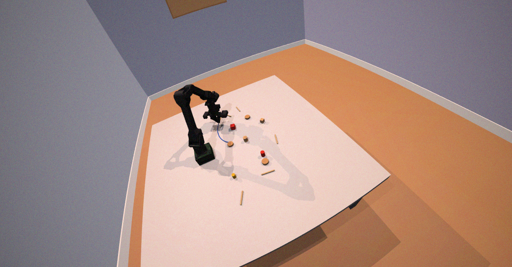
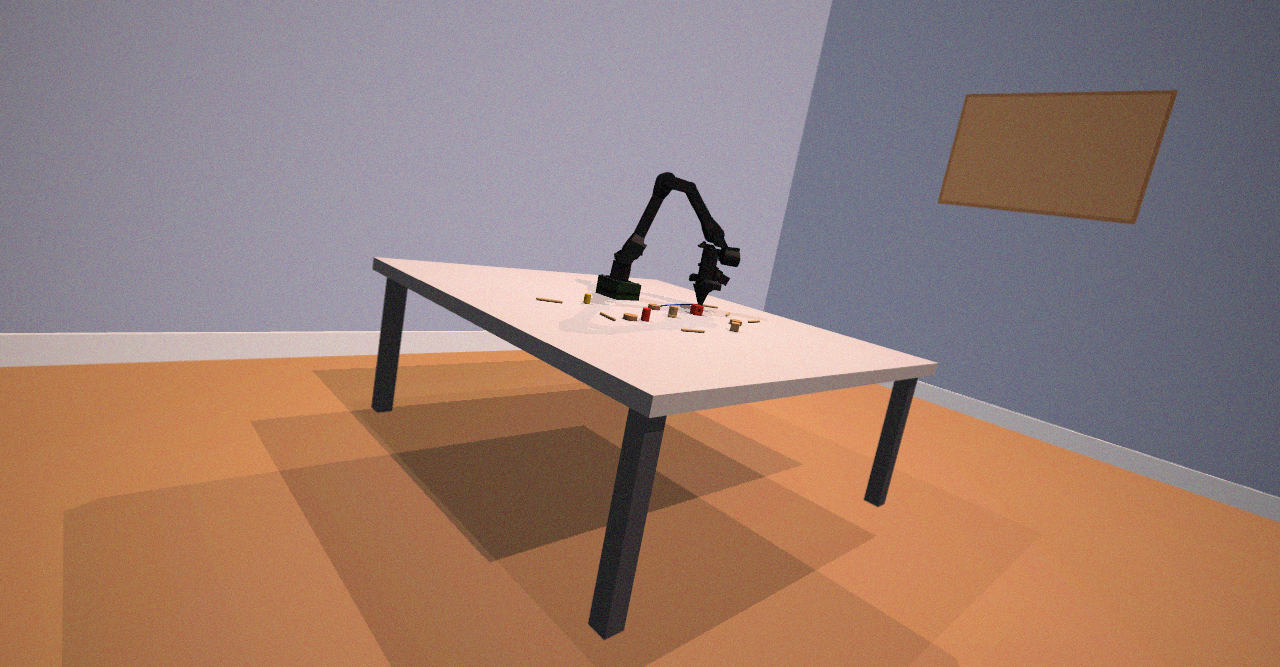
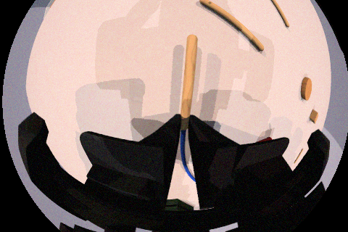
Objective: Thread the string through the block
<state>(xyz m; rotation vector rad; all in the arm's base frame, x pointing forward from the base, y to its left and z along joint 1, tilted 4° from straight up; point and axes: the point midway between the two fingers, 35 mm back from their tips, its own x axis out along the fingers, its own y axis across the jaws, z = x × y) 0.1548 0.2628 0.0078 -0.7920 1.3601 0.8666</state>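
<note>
Right now the red block is 110 mm to the right of my gripper tip and 90 mm ahead of it. Also, from my gripper tip: round wooden button: 250 mm to the right, 30 mm ahead, 10 mm below; then wooden cylinder: 270 mm to the right, 130 mm ahead; then thin wooden stick: 10 mm to the left, 10 mm ahead.
</note>
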